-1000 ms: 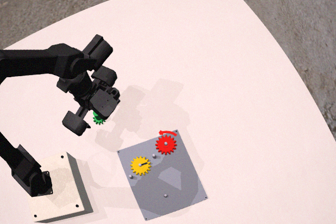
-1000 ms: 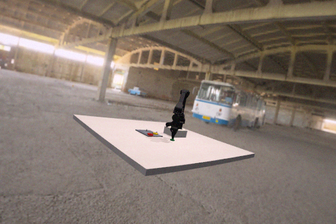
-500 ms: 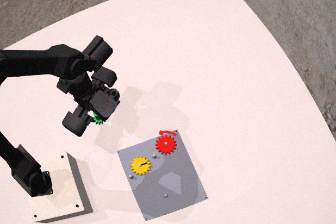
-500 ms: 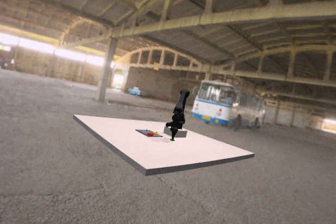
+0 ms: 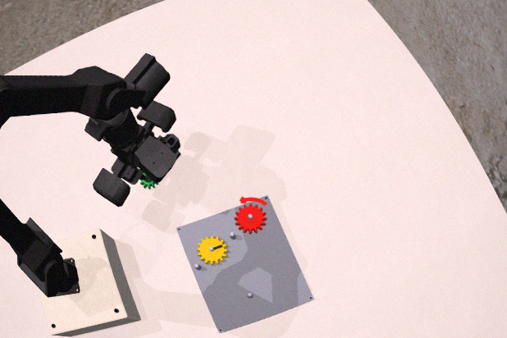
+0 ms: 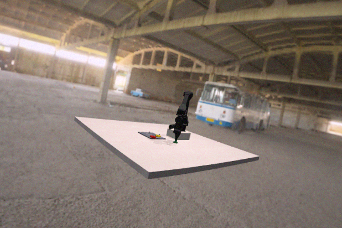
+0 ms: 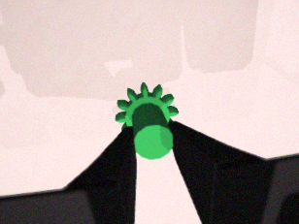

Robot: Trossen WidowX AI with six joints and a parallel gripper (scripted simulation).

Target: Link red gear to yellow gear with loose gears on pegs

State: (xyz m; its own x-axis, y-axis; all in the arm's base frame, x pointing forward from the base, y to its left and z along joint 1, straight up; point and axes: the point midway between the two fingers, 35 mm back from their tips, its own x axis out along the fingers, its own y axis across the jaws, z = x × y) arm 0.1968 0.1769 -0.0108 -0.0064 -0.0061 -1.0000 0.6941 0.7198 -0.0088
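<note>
Now: gripper tip 8 cm short of the yellow gear, 16 cm to the left of it and 1 cm above it. Round my gripper tip: green gear 1 cm below; then red arrow 17 cm ahead, 9 cm to the right, 2 cm below.
</note>
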